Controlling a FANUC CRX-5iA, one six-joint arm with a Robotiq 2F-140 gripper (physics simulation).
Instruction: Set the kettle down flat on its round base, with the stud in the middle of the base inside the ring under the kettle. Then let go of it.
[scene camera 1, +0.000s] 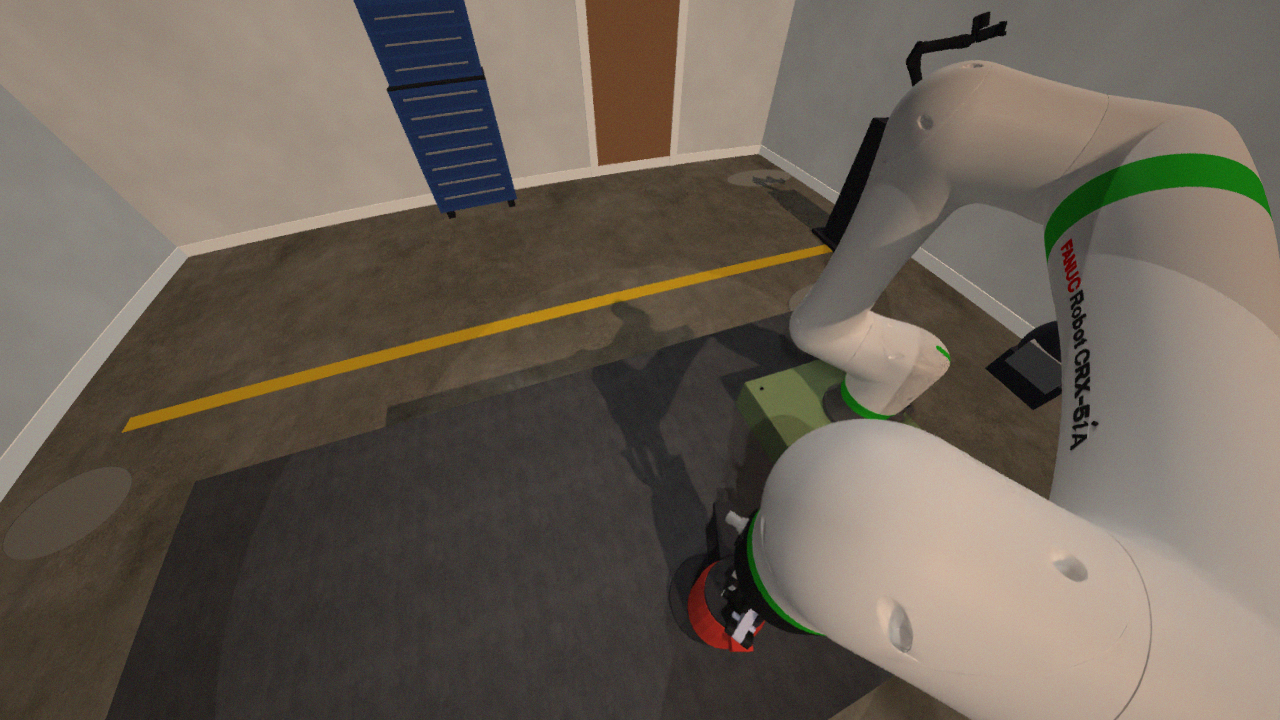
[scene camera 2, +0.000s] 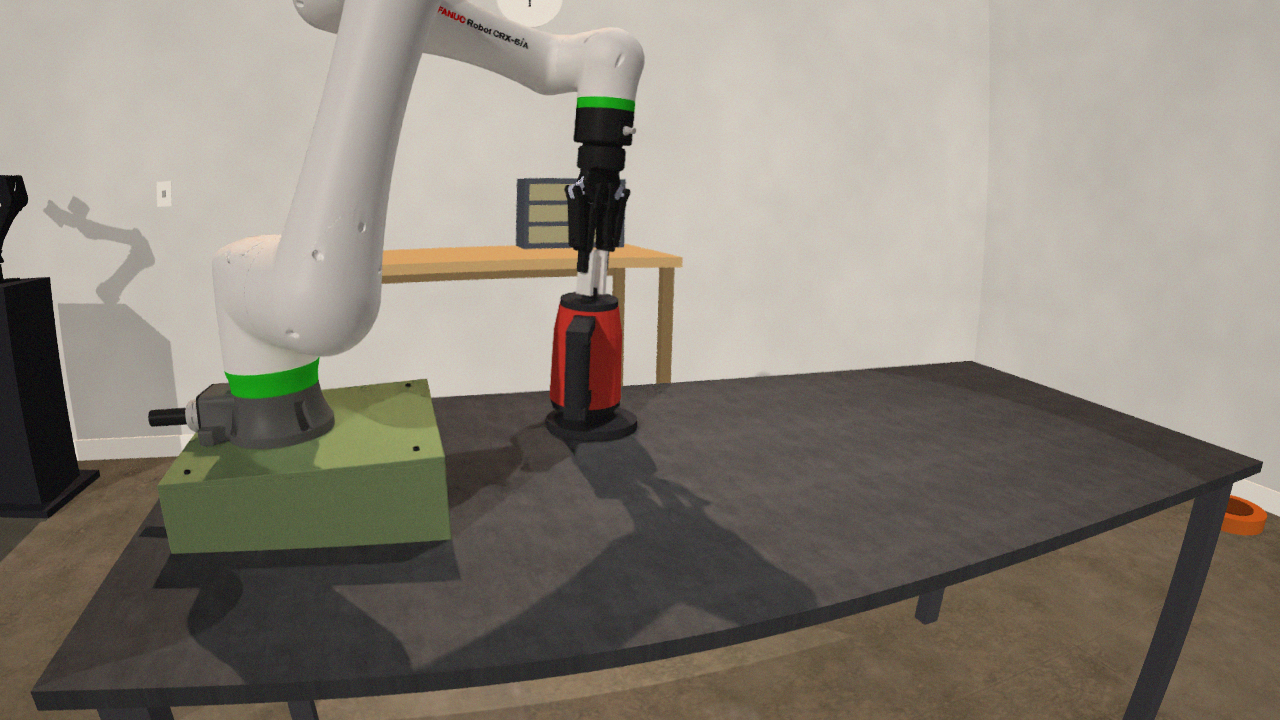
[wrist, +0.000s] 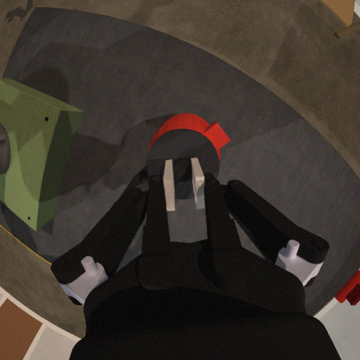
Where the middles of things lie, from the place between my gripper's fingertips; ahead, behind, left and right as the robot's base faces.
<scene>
I see the round black base (scene camera 2: 620, 423) 210 mm below my hand.
</scene>
